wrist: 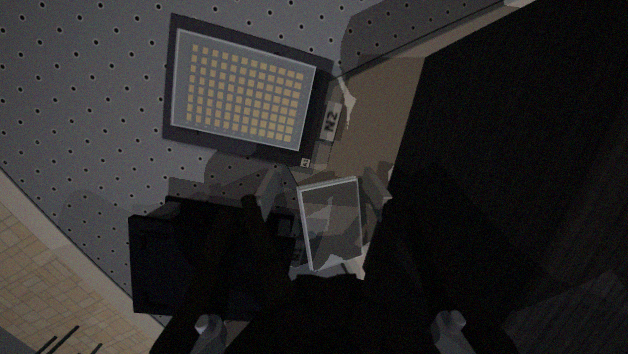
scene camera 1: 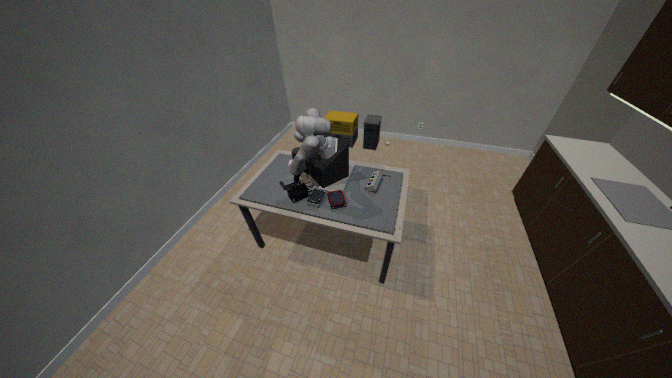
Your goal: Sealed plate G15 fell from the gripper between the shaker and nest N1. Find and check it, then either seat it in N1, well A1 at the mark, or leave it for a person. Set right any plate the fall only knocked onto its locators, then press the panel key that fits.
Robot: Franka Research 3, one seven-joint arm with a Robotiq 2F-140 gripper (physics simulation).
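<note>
My gripper (wrist: 319,178) is open and empty in the wrist view. A clear, pale-rimmed plate (wrist: 331,225) shows below and between its fingertips, by the label side of dark nest N1 (wrist: 165,265); its tilt and markings cannot be told. The N1 label is mostly in shadow. Nest N2 (wrist: 169,75) holds a plate with yellow wells (wrist: 243,92); whether it sits fully down cannot be told. Its A1 tag (wrist: 305,162) shows at the near corner. In the scene view the panel (scene camera 1: 373,181) with coloured keys stands on the right of the table. The shaker cannot be identified for certain.
The black robot base (scene camera 1: 334,167) (wrist: 475,150) stands close beside the clear plate. A red-rimmed device (scene camera 1: 337,198) and a dark, light-edged device (scene camera 1: 316,197) stand near the table's front edge. A yellow box (scene camera 1: 342,122) and a grey bin (scene camera 1: 372,132) are behind the table.
</note>
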